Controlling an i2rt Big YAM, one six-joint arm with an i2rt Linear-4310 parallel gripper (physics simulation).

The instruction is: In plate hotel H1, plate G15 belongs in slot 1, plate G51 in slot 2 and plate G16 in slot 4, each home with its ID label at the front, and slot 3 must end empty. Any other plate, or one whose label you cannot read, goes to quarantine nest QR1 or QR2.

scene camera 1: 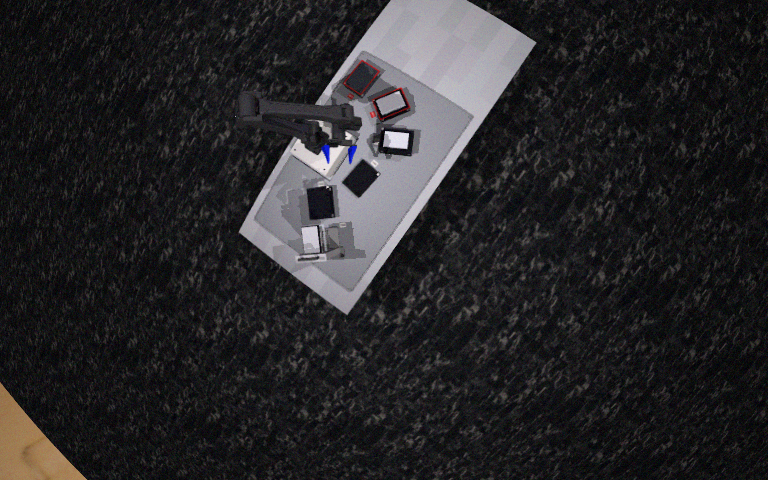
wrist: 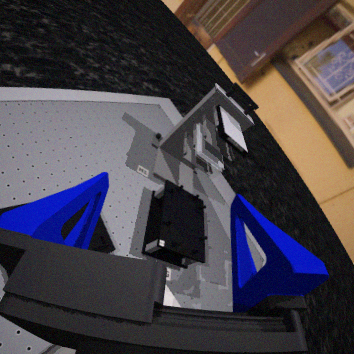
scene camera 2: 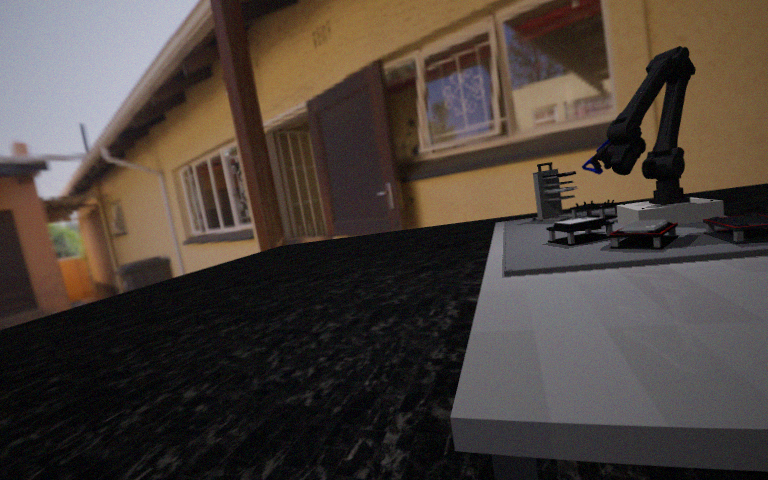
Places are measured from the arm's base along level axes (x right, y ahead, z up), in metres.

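Where they show: gripper, fingertip midpoint: (scene camera 1: 339,163) (wrist: 171,189) (scene camera 2: 589,160); arm's base, origin of the base link: (scene camera 1: 317,142) (scene camera 2: 668,202).
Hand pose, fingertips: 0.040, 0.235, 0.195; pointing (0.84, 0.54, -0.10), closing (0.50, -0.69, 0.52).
Note:
Each offset is from my fingertips to the top centre of the thing, as dx, dy, dz. "spot": to the spot under its first point. Level surfaces: height alone.
My gripper (scene camera 1: 339,153) (scene camera 2: 592,164) (wrist: 171,189) is open and empty, raised above the mat beside the robot base. The plate hotel (scene camera 2: 547,195) (wrist: 192,119) stands apart from it at the far end. A white-topped plate @[+0.361, +0.053, -0.035] (scene camera 1: 310,238) (wrist: 233,130) is in the hotel, high up in the wrist view; I cannot tell its slot number. Another white-topped plate @[-0.250, +0.112, -0.192] (scene camera 1: 398,139) (scene camera 2: 583,223) rests on a black nest. A third white-topped plate @[-0.404, -0.018, -0.202] (scene camera 1: 390,103) (scene camera 2: 645,227) rests on a red-edged nest. A second red-edged nest @[-0.452, -0.232, -0.210] (scene camera 1: 361,78) (scene camera 2: 741,220) shows a dark top. No plate ID is readable.
A raised black nest @[+0.222, -0.056, -0.180] (scene camera 1: 321,202) (wrist: 177,225) stands between the robot base (scene camera 1: 322,164) (scene camera 2: 668,212) and the hotel. Another black nest @[+0.003, +0.051, -0.238] (scene camera 1: 360,178) lies beside the base. The grey mat @[dz -0.256] (scene camera 1: 390,195) (scene camera 2: 532,263) carries the nests. The hotel has a handle @[spot: +0.413, +0.105, +0.017] (scene camera 2: 544,165) on top.

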